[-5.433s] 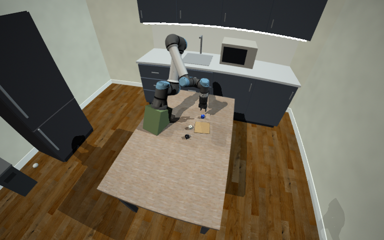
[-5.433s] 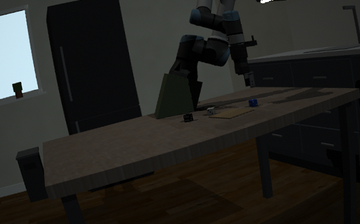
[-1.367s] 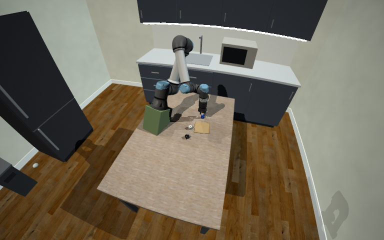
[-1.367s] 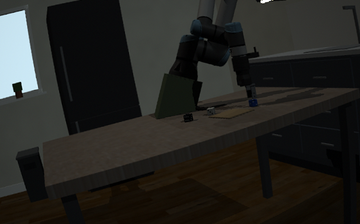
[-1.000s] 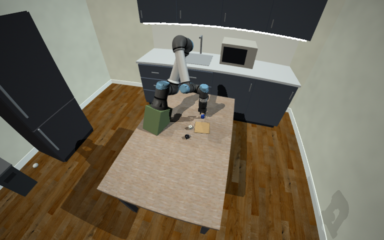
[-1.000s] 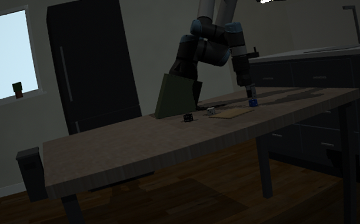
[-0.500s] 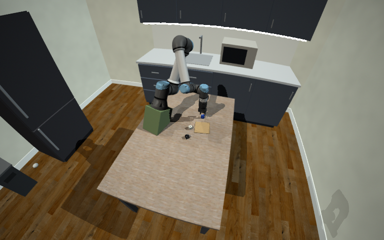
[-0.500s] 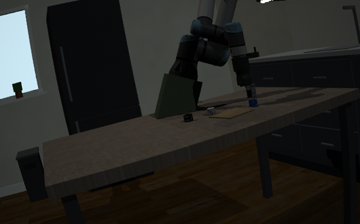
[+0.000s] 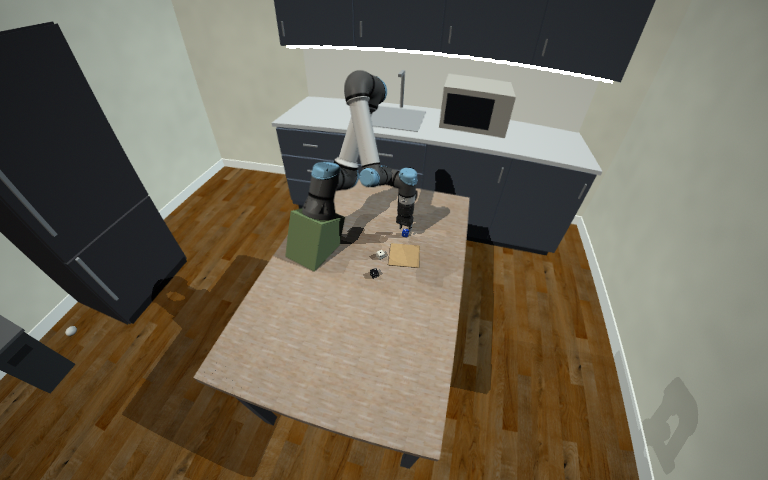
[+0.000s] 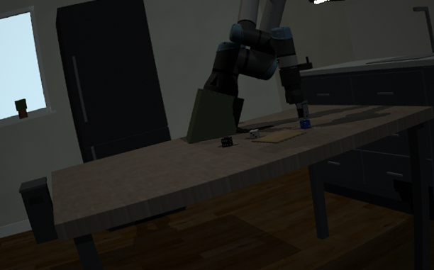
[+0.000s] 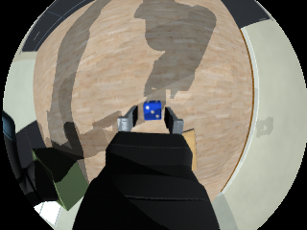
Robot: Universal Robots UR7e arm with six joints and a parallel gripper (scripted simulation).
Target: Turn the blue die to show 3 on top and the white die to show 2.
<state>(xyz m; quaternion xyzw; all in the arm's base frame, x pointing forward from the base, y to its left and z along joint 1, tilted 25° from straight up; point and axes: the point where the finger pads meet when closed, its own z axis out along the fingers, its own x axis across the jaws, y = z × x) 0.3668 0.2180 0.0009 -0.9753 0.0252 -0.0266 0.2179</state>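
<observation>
My hand is 4 cm above the blue die. The rest, counted from my hand: black die (4 cm behind, 30 cm to the right, 4 cm below); white die (6 cm behind, 19 cm to the right, 4 cm below); tan mat (4 cm ahead, 13 cm to the right, 5 cm below).
</observation>
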